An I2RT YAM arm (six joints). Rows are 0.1 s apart.
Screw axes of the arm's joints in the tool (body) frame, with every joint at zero. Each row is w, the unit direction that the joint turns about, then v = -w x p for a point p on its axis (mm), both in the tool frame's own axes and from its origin. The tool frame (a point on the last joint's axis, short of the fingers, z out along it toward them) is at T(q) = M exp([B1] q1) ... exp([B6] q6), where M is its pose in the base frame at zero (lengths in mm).
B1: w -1 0 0 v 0 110.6 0
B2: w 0 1 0 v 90.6 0 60
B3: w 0 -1 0 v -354.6 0 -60
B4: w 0 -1 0 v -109.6 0 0
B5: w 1 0 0 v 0 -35.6 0
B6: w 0 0 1 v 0 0 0
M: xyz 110.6 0 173.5 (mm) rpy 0 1.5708 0 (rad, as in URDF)
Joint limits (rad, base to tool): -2.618..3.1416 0..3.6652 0..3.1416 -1.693..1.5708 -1.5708..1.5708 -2.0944..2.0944
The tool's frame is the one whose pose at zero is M.
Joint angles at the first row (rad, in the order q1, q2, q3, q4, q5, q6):
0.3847, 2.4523, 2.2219, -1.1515, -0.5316, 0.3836
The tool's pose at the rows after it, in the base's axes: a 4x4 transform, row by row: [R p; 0 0 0 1], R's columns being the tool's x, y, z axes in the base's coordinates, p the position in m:
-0.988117 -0.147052 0.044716 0.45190; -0.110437 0.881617 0.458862 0.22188; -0.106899 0.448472 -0.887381 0.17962; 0 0 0 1
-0.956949 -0.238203 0.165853 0.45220; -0.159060 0.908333 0.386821 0.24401; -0.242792 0.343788 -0.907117 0.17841; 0 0 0 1
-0.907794 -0.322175 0.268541 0.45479; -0.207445 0.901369 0.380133 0.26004; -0.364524 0.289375 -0.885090 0.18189; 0 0 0 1
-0.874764 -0.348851 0.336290 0.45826; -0.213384 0.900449 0.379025 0.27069; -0.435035 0.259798 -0.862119 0.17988; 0 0 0 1
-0.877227 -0.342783 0.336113 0.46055; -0.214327 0.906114 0.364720 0.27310; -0.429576 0.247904 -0.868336 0.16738; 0 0 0 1
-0.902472 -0.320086 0.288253 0.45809; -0.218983 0.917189 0.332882 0.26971; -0.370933 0.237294 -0.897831 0.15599; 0 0 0 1
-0.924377 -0.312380 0.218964 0.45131; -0.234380 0.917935 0.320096 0.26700; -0.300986 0.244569 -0.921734 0.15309; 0 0 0 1
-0.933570 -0.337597 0.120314 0.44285; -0.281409 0.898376 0.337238 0.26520; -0.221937 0.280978 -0.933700 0.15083; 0 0 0 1
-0.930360 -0.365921 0.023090 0.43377; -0.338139 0.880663 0.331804 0.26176; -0.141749 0.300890 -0.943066 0.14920; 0 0 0 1
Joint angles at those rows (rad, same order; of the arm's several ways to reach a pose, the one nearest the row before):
0.4282, 2.4546, 2.2219, -1.0832, -0.4103, 0.3447
0.4763, 2.4599, 2.2219, -0.9890, -0.2710, 0.3138
0.5057, 2.4600, 2.2216, -0.8902, -0.2039, 0.2668
0.5228, 2.4710, 2.2215, -0.8127, -0.1612, 0.2581
0.5255, 2.4970, 2.2216, -0.7960, -0.1474, 0.2604
0.5224, 2.5145, 2.2215, -0.8440, -0.1451, 0.2665
0.5228, 2.5145, 2.2215, -0.9153, -0.1688, 0.2653
0.5236, 2.5145, 2.2215, -0.9935, -0.2340, 0.2314
0.5236, 2.5141, 2.2219, -1.0840, -0.2794, 0.1802

